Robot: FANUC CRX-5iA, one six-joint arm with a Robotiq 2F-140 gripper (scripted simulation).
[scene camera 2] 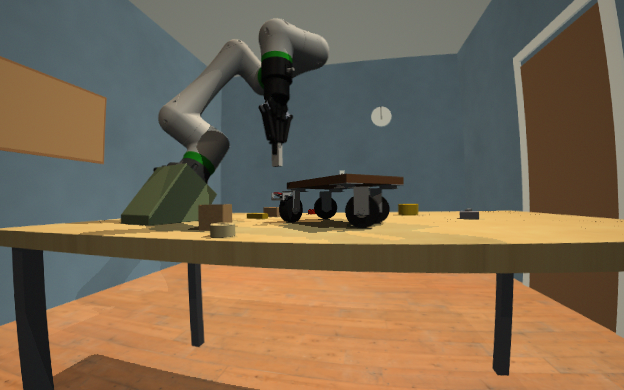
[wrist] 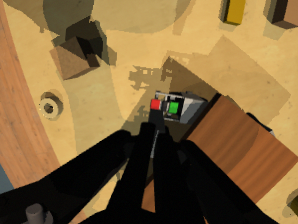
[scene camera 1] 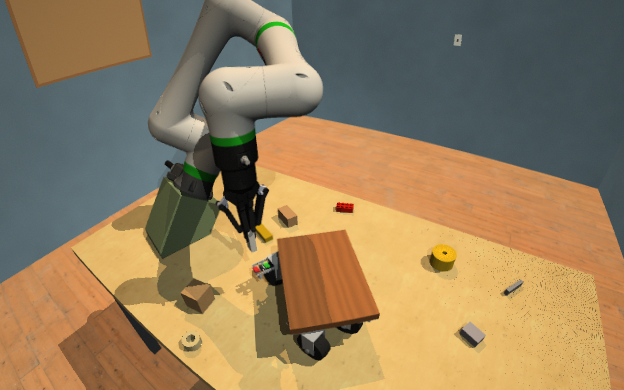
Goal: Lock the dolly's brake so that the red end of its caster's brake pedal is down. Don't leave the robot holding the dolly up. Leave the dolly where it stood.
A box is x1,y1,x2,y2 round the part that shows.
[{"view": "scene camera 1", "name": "my gripper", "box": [216,164,268,252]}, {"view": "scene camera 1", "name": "cardboard box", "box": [181,278,214,313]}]
